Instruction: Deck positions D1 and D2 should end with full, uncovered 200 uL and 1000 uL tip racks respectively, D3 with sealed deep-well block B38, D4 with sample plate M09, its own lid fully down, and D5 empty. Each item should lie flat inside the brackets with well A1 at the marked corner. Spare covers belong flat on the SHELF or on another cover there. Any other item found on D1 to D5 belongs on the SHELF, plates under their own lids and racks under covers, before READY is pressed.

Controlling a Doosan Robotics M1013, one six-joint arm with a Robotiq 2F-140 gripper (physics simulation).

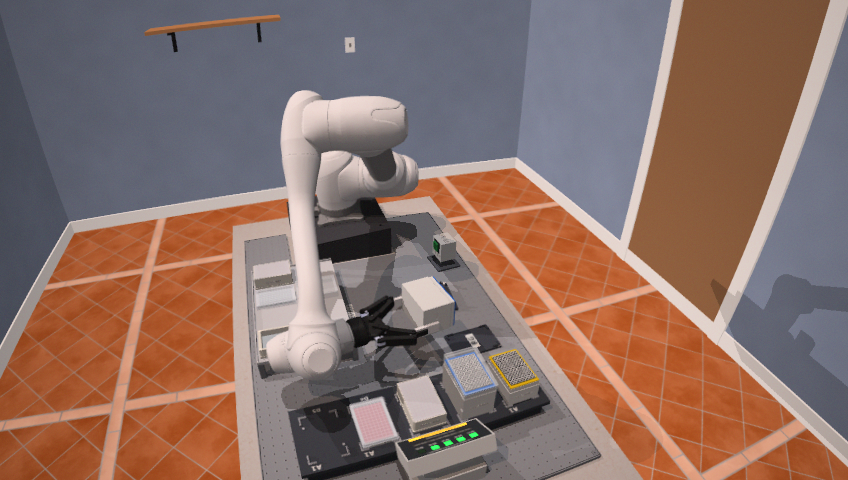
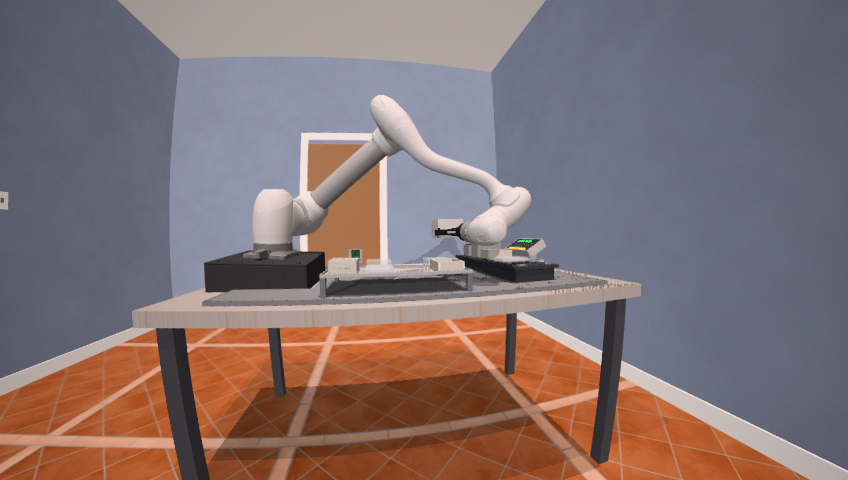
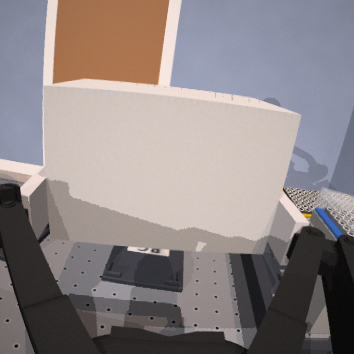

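Note:
My gripper (image 1: 411, 315) (image 2: 441, 231) (image 3: 162, 180) points sideways and is shut on a white blue-rimmed rack (image 1: 427, 302) (image 2: 447, 226) (image 3: 165, 160). The rack is raised above the table on its side; its plain face is toward the palm, its blue edge away. On the deck (image 1: 315, 455), a yellow-rimmed tip rack (image 1: 513, 368) stands at D1, a blue-rimmed rack (image 1: 470, 373) at D2, a white block (image 1: 421, 401) at D3 and a pink plate (image 1: 373, 422) at D4. D5 shows bare brackets. I cannot tell whether the D2 rack or the plate is covered.
The shelf (image 1: 277, 318) (image 2: 395, 274) bears a white block (image 1: 272, 273) (image 2: 343, 265), a clear item (image 1: 275, 295) and an open-topped box (image 2: 446, 264). The console (image 1: 446, 449) shows green lights. A black pad (image 1: 490, 337) (image 3: 145, 275) and a small green-screened device (image 1: 443, 246) stand on the table.

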